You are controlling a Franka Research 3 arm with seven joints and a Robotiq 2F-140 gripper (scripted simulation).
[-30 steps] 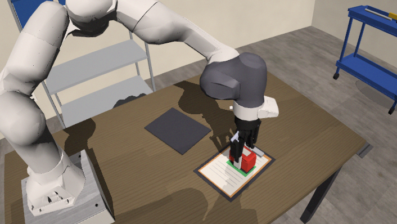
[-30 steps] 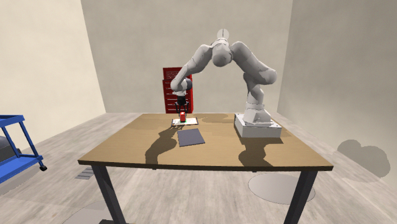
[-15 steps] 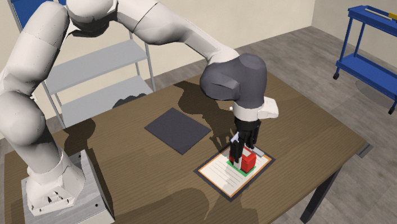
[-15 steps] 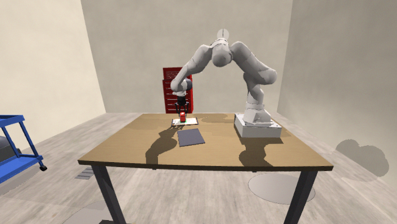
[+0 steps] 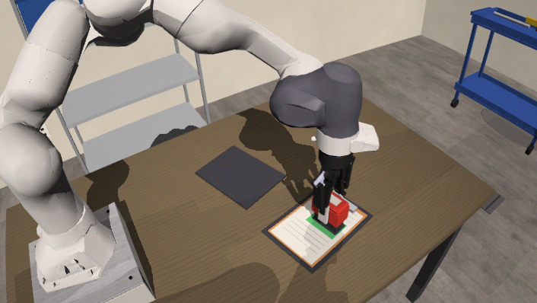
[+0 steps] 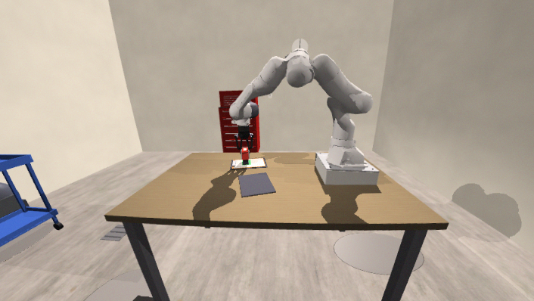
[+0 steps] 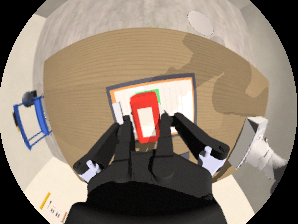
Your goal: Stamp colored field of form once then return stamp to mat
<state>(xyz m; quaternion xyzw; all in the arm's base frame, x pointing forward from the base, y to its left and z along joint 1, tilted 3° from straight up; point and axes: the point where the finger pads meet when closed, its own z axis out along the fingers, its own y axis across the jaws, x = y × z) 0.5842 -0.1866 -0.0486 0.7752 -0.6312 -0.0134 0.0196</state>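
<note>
Now: hand 300 mm to the right of the dark grey mat, 110 mm past it and 70 mm above it. From my hand the other things lie so: red stamp 20 mm below; then form 60 mm below, 10 mm to the left, 10 mm behind.
</note>
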